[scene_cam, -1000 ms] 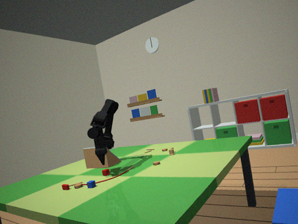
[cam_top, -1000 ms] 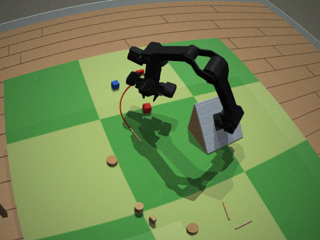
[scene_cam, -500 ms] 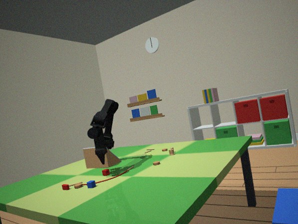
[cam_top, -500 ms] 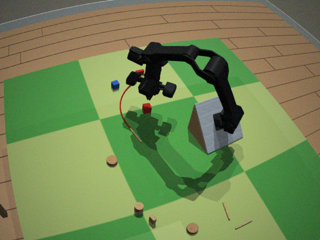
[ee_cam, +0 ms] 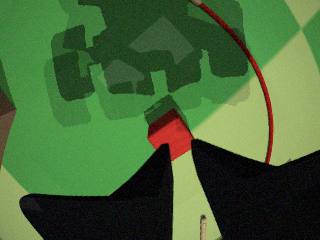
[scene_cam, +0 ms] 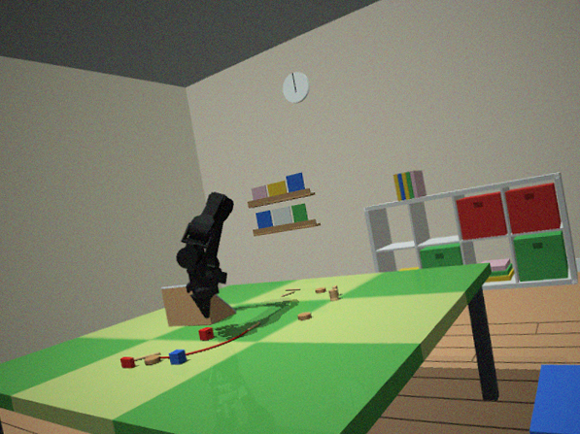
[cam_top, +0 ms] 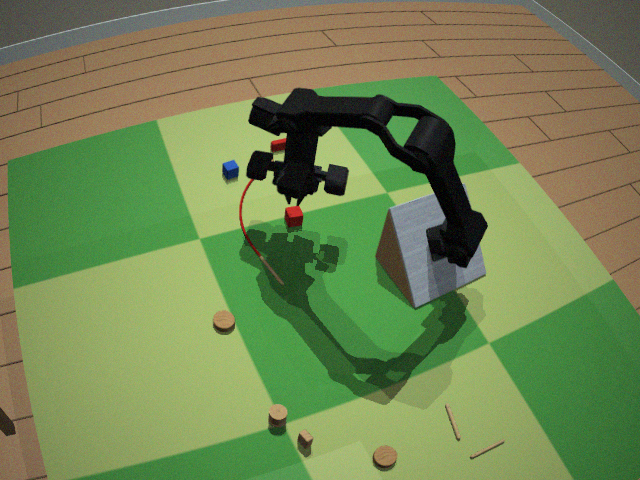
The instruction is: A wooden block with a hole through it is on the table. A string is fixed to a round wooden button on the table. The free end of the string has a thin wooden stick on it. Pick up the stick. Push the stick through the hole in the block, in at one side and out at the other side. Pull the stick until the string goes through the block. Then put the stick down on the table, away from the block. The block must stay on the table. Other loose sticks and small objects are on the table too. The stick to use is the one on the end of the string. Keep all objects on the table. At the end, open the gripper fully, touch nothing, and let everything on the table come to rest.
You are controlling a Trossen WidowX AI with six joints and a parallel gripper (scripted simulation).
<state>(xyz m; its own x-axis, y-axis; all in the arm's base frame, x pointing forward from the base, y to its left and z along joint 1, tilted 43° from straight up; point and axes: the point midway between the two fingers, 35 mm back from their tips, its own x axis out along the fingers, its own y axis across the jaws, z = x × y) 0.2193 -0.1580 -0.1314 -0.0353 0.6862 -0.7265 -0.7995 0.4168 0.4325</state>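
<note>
The red block lies 50 mm below my gripper tip, 10 mm to the right of it and 10 mm behind it. Also, from my gripper tip: blue block 190 mm to the right, 60 mm ahead, 50 mm below; thin wooden stick 90 mm ahead, 80 mm to the left, 60 mm below; round wooden button 200 mm to the right, 50 mm below, 30 mm behind.
</note>
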